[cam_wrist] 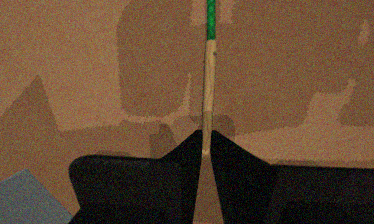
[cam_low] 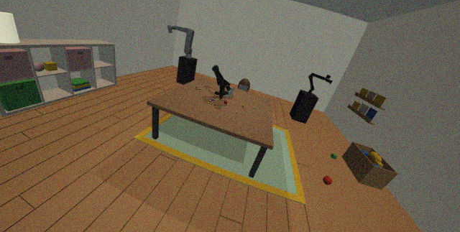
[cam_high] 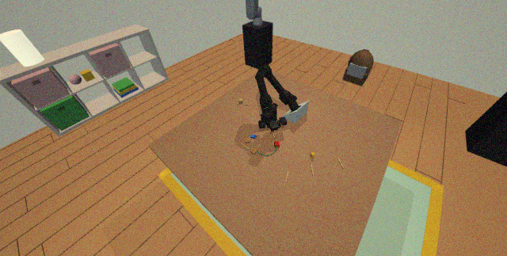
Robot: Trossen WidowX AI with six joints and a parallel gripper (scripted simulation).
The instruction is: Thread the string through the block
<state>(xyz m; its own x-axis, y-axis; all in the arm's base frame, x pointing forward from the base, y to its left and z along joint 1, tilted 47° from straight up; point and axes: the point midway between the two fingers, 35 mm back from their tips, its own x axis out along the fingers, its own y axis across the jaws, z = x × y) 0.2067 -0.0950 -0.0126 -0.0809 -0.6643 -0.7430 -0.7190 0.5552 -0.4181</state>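
My gripper tip is 3 cm short of the thin wooden stick, 3 cm to the right of it and 1 cm below it. Round my gripper tip: red block (9 cm ahead, 9 cm to the left, 1 cm above); then yellow-topped peg (2 cm ahead, 31 cm to the left, 1 cm above); then blue piece (12 cm ahead, 8 cm to the right, 1 cm above).
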